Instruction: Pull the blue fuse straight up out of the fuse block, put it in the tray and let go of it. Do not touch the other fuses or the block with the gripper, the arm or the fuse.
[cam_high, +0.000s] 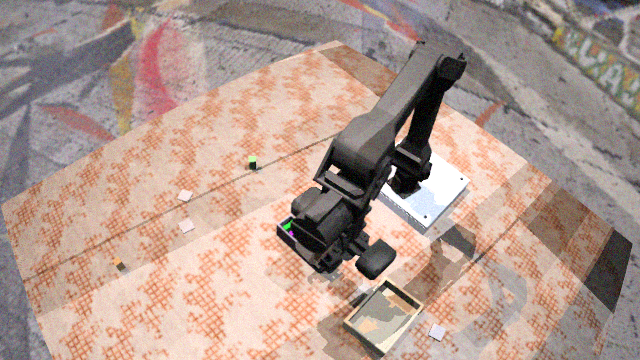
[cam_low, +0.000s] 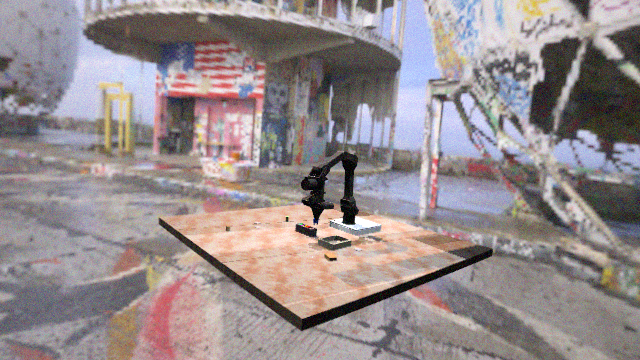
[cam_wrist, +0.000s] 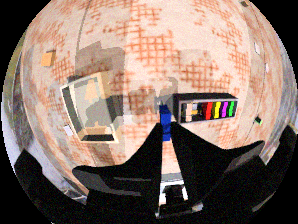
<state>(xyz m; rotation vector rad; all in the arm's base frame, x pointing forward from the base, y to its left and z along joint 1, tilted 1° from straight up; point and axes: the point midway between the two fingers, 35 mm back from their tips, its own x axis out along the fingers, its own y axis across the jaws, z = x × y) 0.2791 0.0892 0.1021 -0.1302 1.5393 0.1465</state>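
The tray is 4 cm behind my gripper tip, 13 cm to the left of it and 10 cm below it. Also, from my gripper tip: blue fuse (1 cm below).
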